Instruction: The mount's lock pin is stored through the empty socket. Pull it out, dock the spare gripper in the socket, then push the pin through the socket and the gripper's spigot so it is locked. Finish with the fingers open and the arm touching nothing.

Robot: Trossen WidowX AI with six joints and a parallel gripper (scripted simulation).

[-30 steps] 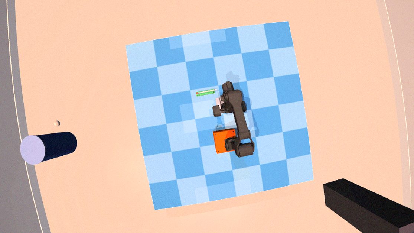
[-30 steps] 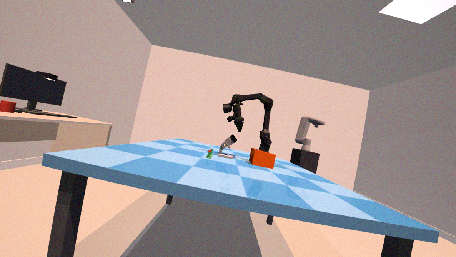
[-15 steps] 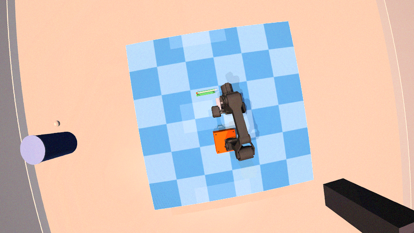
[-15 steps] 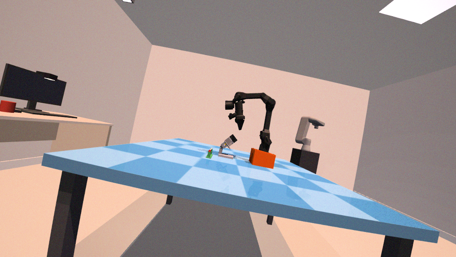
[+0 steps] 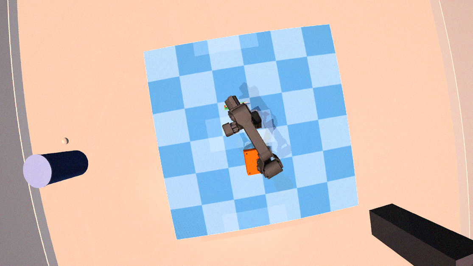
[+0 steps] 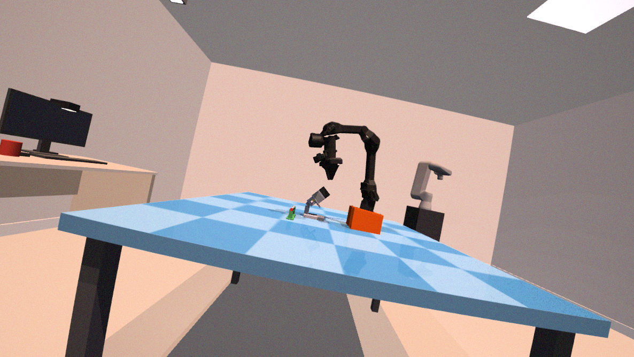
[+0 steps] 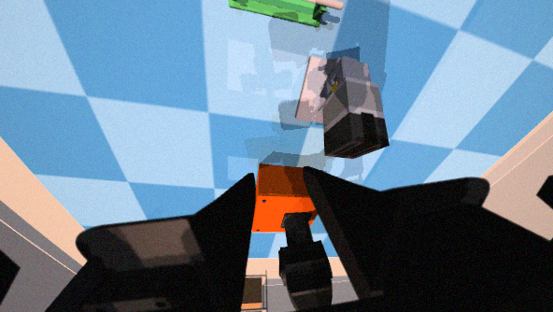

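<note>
Right now the green cradle is 150 mm ahead of my gripper tip, 10 mm to the left of it and 190 mm below it. Also, from my gripper tip: spare gripper: 30 mm ahead, 100 mm to the right, 100 mm below.
</note>
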